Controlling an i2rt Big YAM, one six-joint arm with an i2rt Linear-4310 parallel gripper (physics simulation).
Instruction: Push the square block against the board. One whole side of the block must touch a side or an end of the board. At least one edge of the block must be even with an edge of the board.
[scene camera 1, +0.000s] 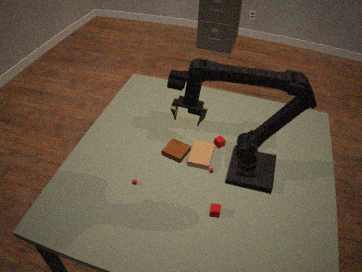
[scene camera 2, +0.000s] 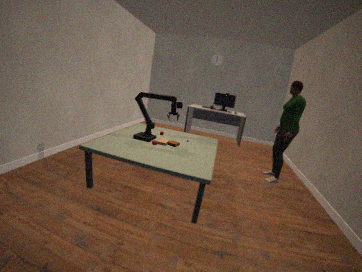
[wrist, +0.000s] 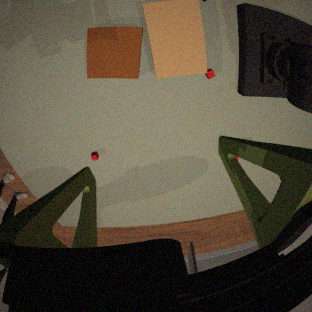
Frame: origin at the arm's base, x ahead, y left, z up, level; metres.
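Seen in the pictures: gripper, between the fingertips: (scene camera 1: 186, 122) (scene camera 2: 173, 120) (wrist: 155, 158); arm's base, origin of its link: (scene camera 1: 246, 167) (scene camera 2: 147, 135) (wrist: 274, 58).
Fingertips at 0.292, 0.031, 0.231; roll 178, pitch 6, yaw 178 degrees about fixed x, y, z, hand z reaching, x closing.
Note:
Offsets run from my fingertips to a thing's middle, as dx, dy, dz.
The square block @[+0.055, -0.078, -0.252] (scene camera 1: 176, 150) (scene camera 2: 173, 143) (wrist: 114, 53) is dark orange-brown and lies flat beside the tan board @[-0.069, -0.080, -0.252] (scene camera 1: 201, 154) (scene camera 2: 163, 142) (wrist: 176, 40). In the wrist view the block is left of the board and turned slightly against it. A wedge-shaped gap lies between them, very narrow at the block's upper right corner and wider toward the lower ends. Whether that corner touches cannot be told. Their lower edges look nearly level there. My gripper (scene camera 1: 187, 121) (scene camera 2: 173, 119) (wrist: 155, 158) is open and empty, raised well above the table and apart from both.
A red cube @[-0.145, -0.187, -0.247] (scene camera 1: 220, 142) (scene camera 2: 154, 143) is near the board's far right corner. A small red cube @[-0.131, +0.005, -0.259] (scene camera 1: 211, 170) (wrist: 210, 74) is close to another board corner. Another small one @[+0.192, +0.160, -0.259] (scene camera 1: 134, 182) (wrist: 95, 156) and a larger cube @[-0.182, +0.233, -0.247] (scene camera 1: 215, 210) lie farther off. The arm's base (scene camera 1: 251, 170) stands beyond the board.

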